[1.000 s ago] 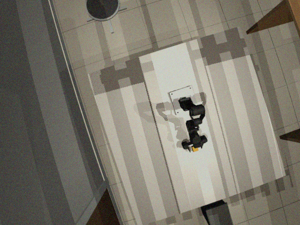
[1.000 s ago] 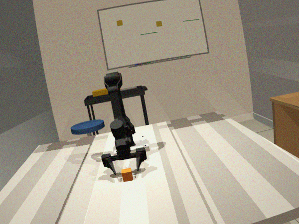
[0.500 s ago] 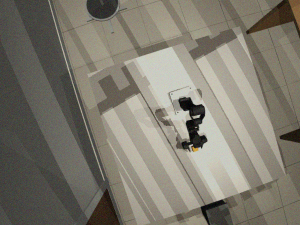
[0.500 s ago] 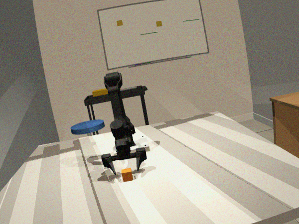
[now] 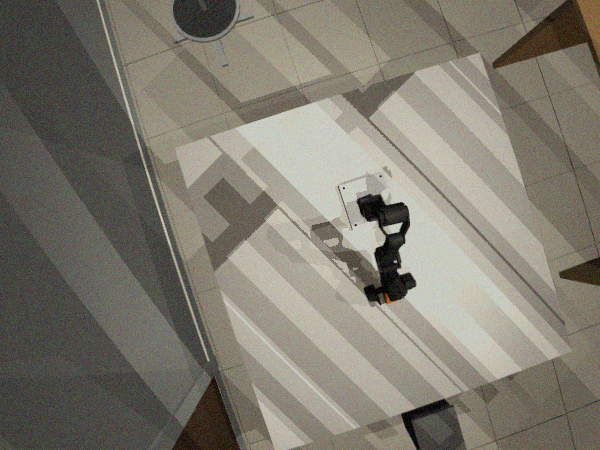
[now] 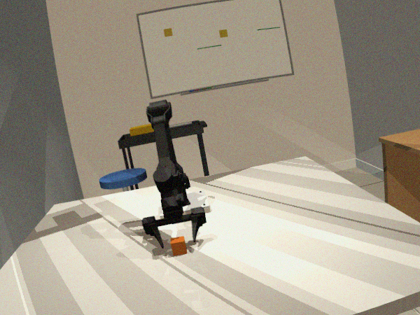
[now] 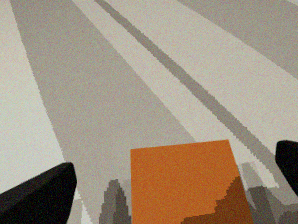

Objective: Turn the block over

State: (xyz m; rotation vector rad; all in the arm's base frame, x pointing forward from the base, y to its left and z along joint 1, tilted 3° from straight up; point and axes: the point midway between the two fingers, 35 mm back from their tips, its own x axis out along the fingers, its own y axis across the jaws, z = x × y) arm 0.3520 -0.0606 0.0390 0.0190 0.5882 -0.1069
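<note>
Right now my gripper tip is 30 mm past the block and 10 mm above it.
</note>
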